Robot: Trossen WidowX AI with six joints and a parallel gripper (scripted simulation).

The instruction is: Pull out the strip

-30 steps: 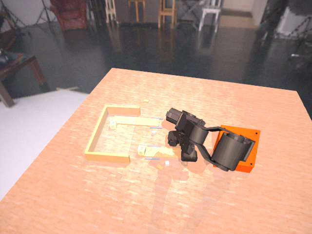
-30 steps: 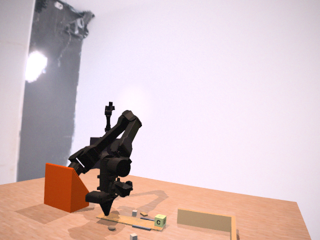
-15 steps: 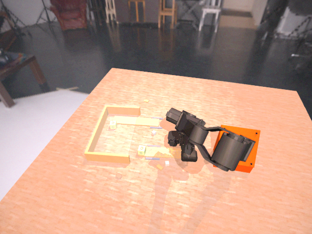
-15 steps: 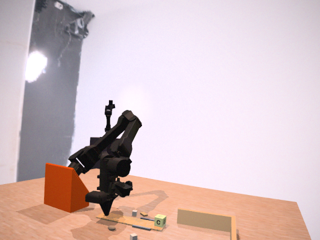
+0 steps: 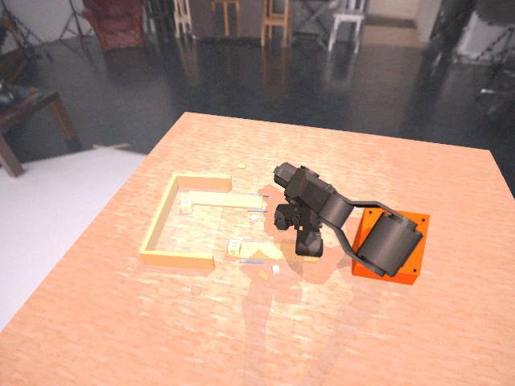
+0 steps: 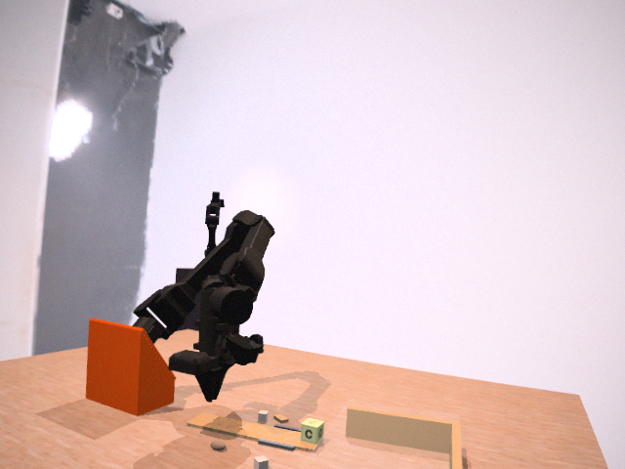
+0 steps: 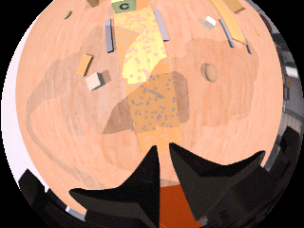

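The orange speckled strip lies 8 cm ahead of my gripper tip, 4 cm below it and 2 cm to the left of it.
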